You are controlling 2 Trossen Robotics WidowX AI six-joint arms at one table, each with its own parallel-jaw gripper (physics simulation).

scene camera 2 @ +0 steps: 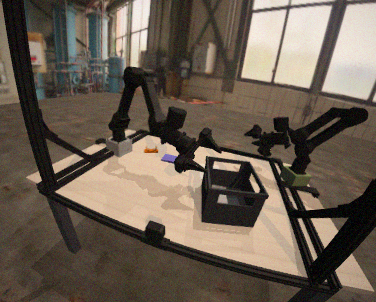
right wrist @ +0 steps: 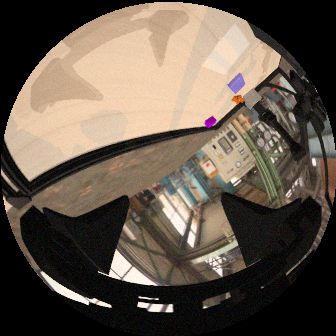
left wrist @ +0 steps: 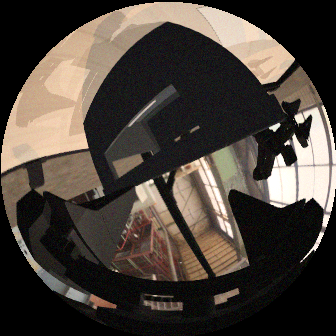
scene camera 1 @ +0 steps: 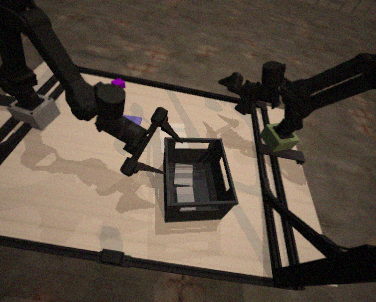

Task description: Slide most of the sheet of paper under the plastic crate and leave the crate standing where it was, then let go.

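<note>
The black plastic crate [scene camera 1: 200,212] [scene camera 2: 230,214] [left wrist: 200,85] stands upright, with window openings in its walls. The white sheet of paper [scene camera 1: 172,130] [right wrist: 227,48] lies flat on the table; part of it shows beyond the crate's back left corner in scene camera 1. The crate hides the rest, so how much lies under it I cannot tell. My left gripper [scene camera 1: 173,157] [scene camera 2: 212,161] is open and empty at the crate's left wall, its fingertips close to that wall; contact is unclear. My right gripper [scene camera 1: 229,95] [scene camera 2: 252,143] is open and empty, raised near the far edge.
A blue-violet block [scene camera 1: 133,119] [scene camera 2: 169,158] [right wrist: 236,83] lies left of the paper. A magenta block [scene camera 1: 118,82] [right wrist: 210,121] lies near the far edge. An orange piece [scene camera 2: 151,149] [right wrist: 238,99] lies near the left arm's grey base [scene camera 1: 37,113]. Black rails frame the table.
</note>
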